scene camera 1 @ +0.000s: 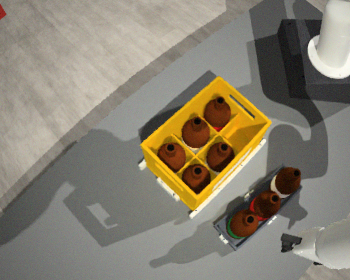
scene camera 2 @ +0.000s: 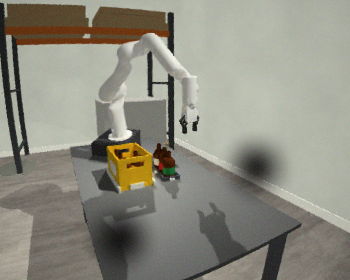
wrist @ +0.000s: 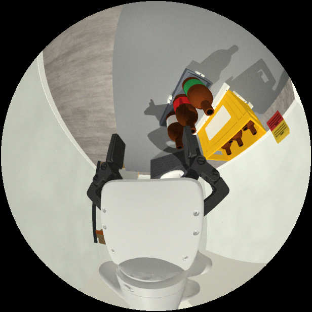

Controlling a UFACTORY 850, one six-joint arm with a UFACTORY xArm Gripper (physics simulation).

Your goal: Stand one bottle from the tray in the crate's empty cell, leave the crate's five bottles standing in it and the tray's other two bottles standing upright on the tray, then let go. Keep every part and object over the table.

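Observation:
The yellow crate holds five brown bottles; its empty cell is at the right corner in scene camera 1. Beside it, the dark grey tray holds three upright brown bottles in a row: green-label at one end, red-label in the middle, white-label at the other end. My gripper is open and empty, pointing down, high above and to the side of the tray.
The crate stands close along one long side of the tray. The arm's dark base stands on the table beyond them. A shelf rack stands behind. Red and yellow signs show past the crate in the wrist view.

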